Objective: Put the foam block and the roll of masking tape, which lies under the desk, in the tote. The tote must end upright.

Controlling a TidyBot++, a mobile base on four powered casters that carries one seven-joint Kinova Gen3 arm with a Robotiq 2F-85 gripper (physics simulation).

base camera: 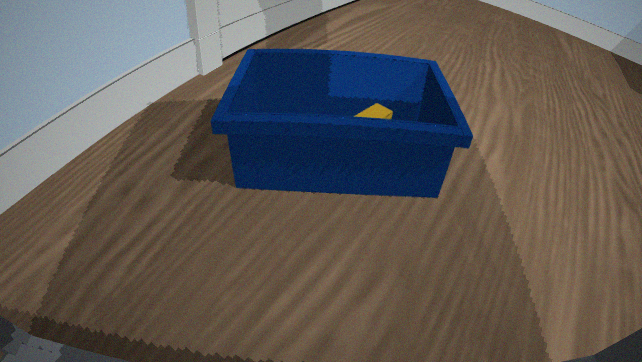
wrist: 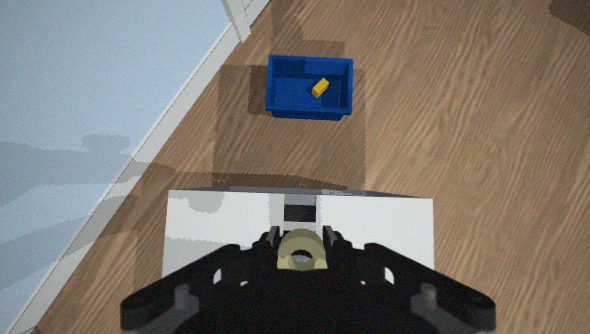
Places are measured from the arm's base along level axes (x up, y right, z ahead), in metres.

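Pixels of known places: gripper, fingertip midpoint: (wrist: 301, 236).
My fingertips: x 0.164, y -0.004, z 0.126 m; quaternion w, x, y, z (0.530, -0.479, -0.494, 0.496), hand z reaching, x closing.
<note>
Ahead of a thing's pixels: the offset from my fingertips to its top centre. "spot": to the spot under its first point.
The blue tote @(dx -0.441, dy +0.032, dz +0.390 m) (base camera: 335, 160) (wrist: 308, 115) stands upright on the floor in front of the base. The yellow foam block @(dx -0.516, dy +0.081, dz +0.425 m) (base camera: 377, 111) (wrist: 320, 87) lies inside it, right of the middle in the wrist view; its lower part is hidden by the near wall in the base view. My gripper (wrist: 301, 236) is shut on the tan roll of masking tape @(dx +0.021, dy +0.001, dz -0.014 m) (wrist: 301, 237), whose hole shows between the fingers. The gripper and roll are above the white top of the base, apart from the tote.
The white base top (wrist: 375, 225) lies beneath the gripper. A blue wall with a white baseboard (base camera: 100, 120) (wrist: 165, 122) runs along the left, with a white door trim @(spot: dx -0.481, dy -0.241, dz +0.643 m) (base camera: 205, 40) behind the tote's left side. Another baseboard (base camera: 565, 30) is at the back right. Wood floor surrounds the tote.
</note>
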